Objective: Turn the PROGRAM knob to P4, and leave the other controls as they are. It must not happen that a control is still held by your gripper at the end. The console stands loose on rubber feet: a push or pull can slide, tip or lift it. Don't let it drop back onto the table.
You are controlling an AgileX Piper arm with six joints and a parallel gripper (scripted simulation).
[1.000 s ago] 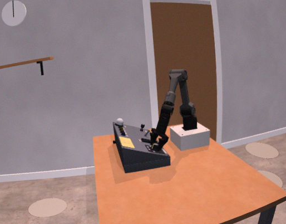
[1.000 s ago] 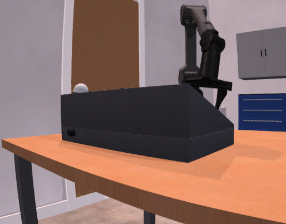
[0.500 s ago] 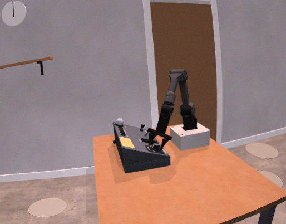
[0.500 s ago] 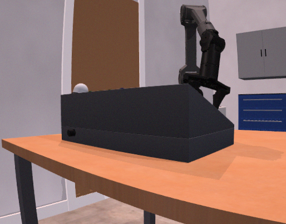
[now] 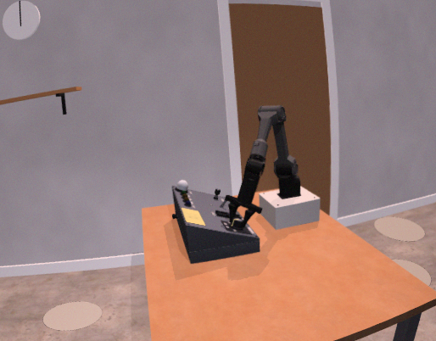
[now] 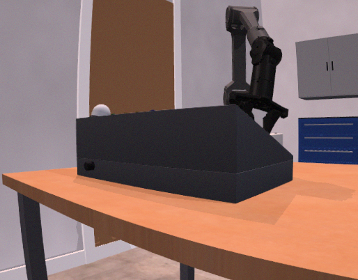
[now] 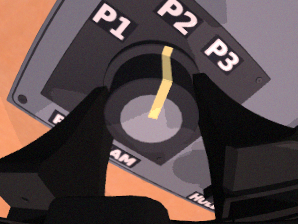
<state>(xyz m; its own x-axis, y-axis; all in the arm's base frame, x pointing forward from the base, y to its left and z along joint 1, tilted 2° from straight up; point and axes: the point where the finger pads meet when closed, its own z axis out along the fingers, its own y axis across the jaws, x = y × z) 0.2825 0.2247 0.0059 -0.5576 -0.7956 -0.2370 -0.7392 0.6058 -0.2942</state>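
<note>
My gripper is now 10 mm to the right of the program knob and 10 mm short of it. Round my hand: dark console 180 mm to the right, 40 mm ahead, 20 mm below; check toggle 240 mm to the right, 10 mm ahead; black ball-topped lever 120 mm to the right, 20 mm behind, 10 mm above.
</note>
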